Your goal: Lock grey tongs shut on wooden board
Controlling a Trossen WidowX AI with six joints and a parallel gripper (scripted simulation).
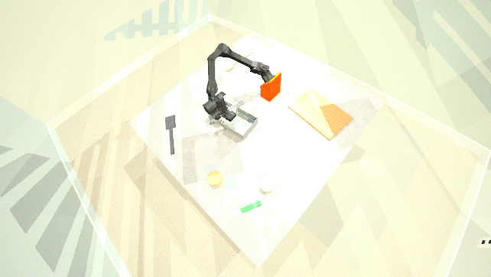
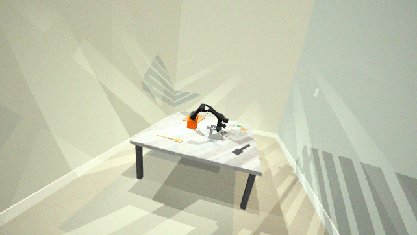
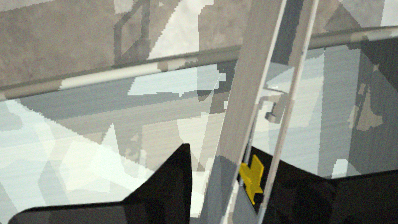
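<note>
Now: gripper tip 4 cm to the right of the roasting tin and 3 cm past it. Also, from my gripper tip: wooden board: 45 cm behind, 43 cm to the left, 2 cm below; then yellow mark: 4 cm above, 1 cm to the right, 1 cm ahead; then dark spatula: 31 cm ahead, 24 cm to the right, 3 cm below.
</note>
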